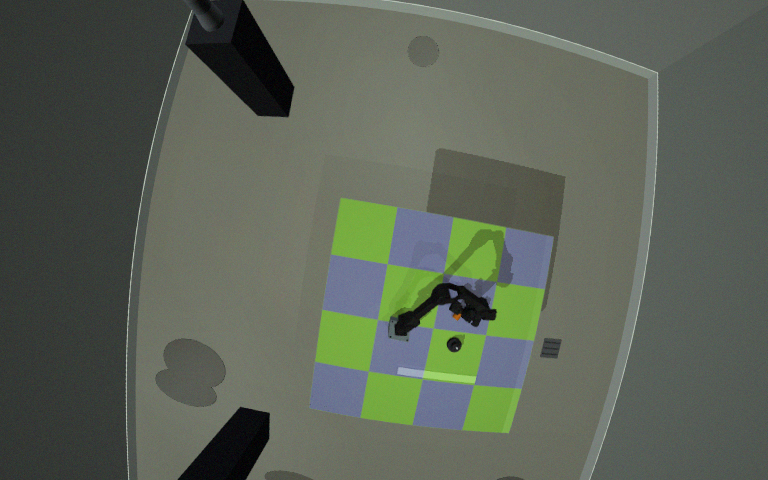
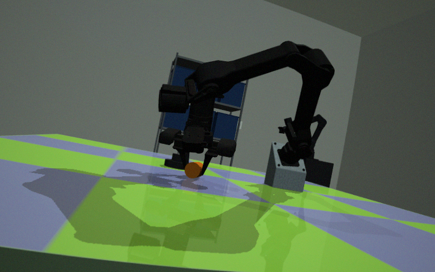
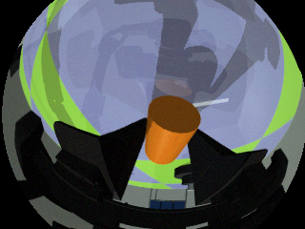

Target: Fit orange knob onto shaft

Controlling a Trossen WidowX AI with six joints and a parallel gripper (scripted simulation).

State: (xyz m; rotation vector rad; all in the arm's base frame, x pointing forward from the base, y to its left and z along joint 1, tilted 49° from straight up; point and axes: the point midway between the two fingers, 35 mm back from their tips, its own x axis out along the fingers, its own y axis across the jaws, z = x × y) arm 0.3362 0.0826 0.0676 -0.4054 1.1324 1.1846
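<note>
The black round pedestal is 19 cm to the right of my gripper tip, 2 cm above it and 1 cm ahead of it. Also, from my gripper tip: orange knob (1 cm to the left, 1 cm ahead, 1 cm above).
</note>
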